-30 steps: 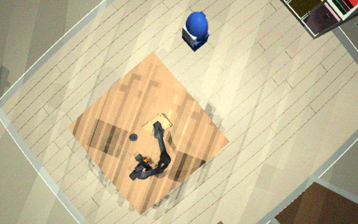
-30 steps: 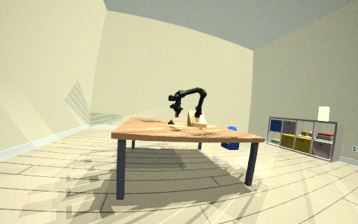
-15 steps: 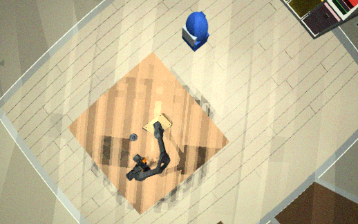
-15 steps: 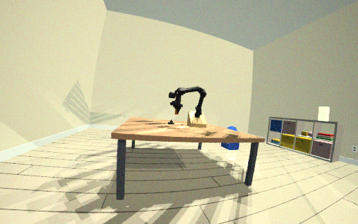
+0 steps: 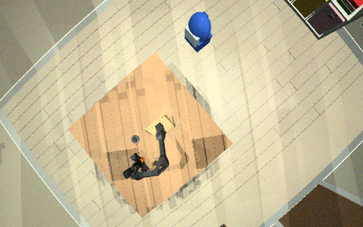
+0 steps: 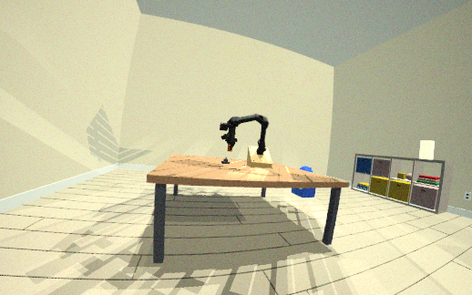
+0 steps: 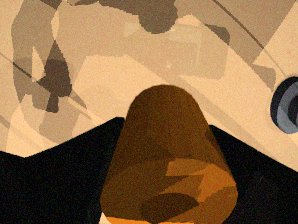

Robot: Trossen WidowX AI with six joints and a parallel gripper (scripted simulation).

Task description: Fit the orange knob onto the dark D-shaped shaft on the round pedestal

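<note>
The pedestal is 210 mm to the right of my gripper tip and 100 mm below it. Also, from my gripper tip: orange knob 20 mm above.
</note>
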